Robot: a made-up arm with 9 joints. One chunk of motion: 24 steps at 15 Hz.
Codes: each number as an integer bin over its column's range. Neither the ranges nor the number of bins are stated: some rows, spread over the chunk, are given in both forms.
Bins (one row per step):
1: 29 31 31 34 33 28
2: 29 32 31 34 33 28
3: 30 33 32 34 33 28
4: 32 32 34 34 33 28
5: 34 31 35 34 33 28
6: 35 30 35 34 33 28
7: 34 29 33 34 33 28
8: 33 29 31 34 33 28
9: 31 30 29 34 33 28
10: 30 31 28 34 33 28
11: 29 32 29 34 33 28
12: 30 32 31 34 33 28
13: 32 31 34 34 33 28
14: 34 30 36 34 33 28
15: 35 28 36 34 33 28
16: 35 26 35 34 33 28
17: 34 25 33 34 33 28
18: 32 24 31 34 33 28
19: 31 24 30 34 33 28
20: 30 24 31 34 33 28
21: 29 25 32 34 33 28
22: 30 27 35 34 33 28
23: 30 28 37 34 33 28
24: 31 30 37 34 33 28
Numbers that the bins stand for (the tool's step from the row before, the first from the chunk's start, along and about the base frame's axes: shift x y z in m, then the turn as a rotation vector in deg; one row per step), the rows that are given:
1: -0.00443 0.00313 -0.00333 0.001 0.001 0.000
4: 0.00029 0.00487 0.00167 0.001 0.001 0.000
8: 0.00186 -0.00037 -0.00333 0.001 0.001 0.000
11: -0.00443 0.00487 -0.00667 0.001 0.001 0.000
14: 0.00343 0.00138 0.00500 0.001 0.001 0.000
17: 0.00343 -0.00735 0.00000 0.001 0.001 0.000
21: -0.00443 -0.00735 -0.00167 0.001 0.001 0.000
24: -0.00129 0.00138 0.00667 0.001 0.001 0.000
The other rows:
2: -0.00443 0.00487 -0.00333 0.001 0.001 0.000
3: -0.00286 0.00662 -0.00167 0.001 0.001 0.000
5: 0.00343 0.00313 0.00333 0.001 0.001 0.000
6: 0.00500 0.00138 0.00333 0.001 0.001 0.000
7: 0.00343 -0.00037 0.00000 0.001 0.001 0.000
9: -0.00129 0.00138 -0.00667 0.001 0.001 0.000
10: -0.00286 0.00313 -0.00833 0.001 0.001 0.000
12: -0.00286 0.00487 -0.00333 0.001 0.001 0.000
13: 0.00029 0.00313 0.00167 0.001 0.001 0.000
15: 0.00500 -0.00211 0.00500 0.001 0.001 0.000
16: 0.00500 -0.00560 0.00333 0.001 0.001 0.000
18: 0.00029 -0.00910 -0.00333 0.001 0.001 0.000
19: -0.00129 -0.00910 -0.00500 0.001 0.001 0.000
20: -0.00286 -0.00910 -0.00333 0.001 0.001 0.000
22: -0.00286 -0.00386 0.00333 0.001 0.001 0.000
23: -0.00286 -0.00211 0.00667 0.001 0.001 0.000

